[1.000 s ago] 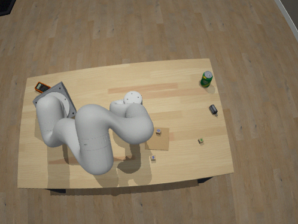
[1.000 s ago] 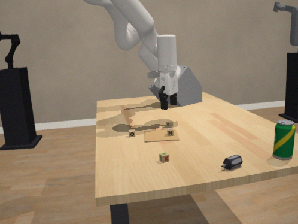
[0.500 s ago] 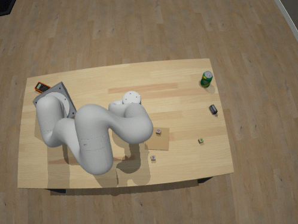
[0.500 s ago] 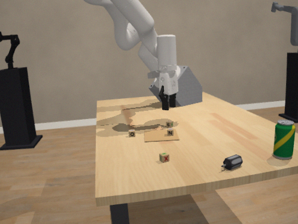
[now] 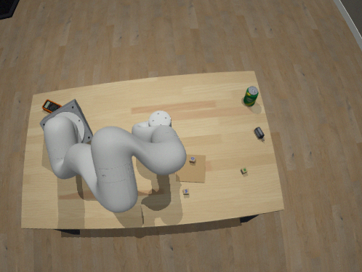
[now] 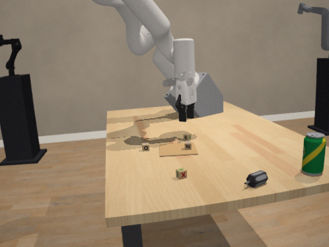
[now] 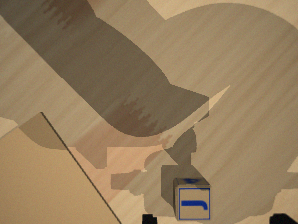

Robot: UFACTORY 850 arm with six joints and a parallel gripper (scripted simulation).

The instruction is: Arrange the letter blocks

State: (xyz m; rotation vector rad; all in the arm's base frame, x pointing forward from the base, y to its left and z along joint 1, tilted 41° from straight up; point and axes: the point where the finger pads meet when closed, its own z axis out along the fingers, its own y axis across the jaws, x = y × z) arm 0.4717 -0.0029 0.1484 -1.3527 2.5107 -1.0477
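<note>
Now: hand 12 cm short of the tan mat, 10 cm above it and 6 cm to the left of it. From my hand the other things lie so: green can 46 cm ahead, 30 cm to the left, 4 cm below; then orange meter 67 cm behind, 32 cm to the left, 9 cm below.
</note>
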